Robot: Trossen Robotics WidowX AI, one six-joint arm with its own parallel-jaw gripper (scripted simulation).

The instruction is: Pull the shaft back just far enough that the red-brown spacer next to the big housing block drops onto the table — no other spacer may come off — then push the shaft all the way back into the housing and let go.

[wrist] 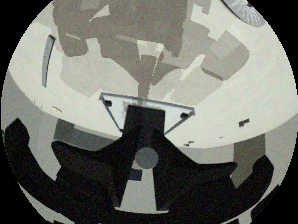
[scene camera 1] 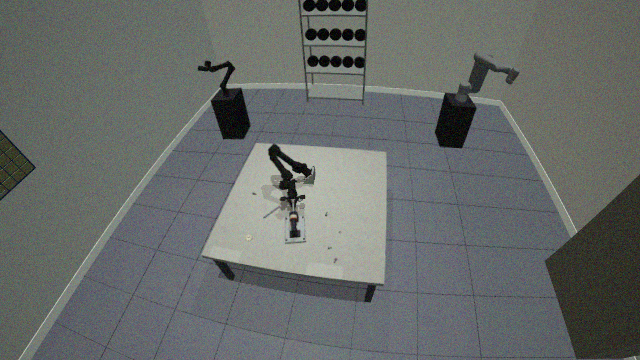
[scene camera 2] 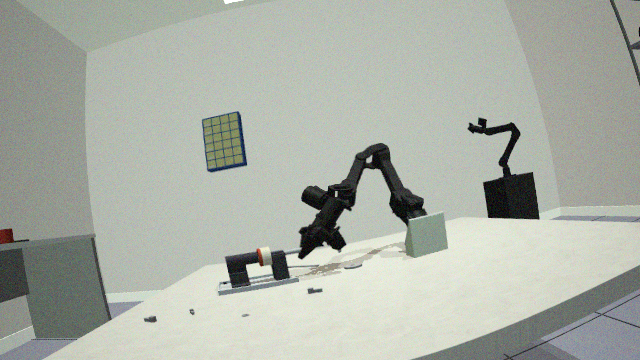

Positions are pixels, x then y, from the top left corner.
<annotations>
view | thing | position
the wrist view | my gripper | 146, 131
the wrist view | housing block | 125, 112
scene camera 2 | my gripper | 299, 258
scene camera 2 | housing block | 238, 282
</annotations>
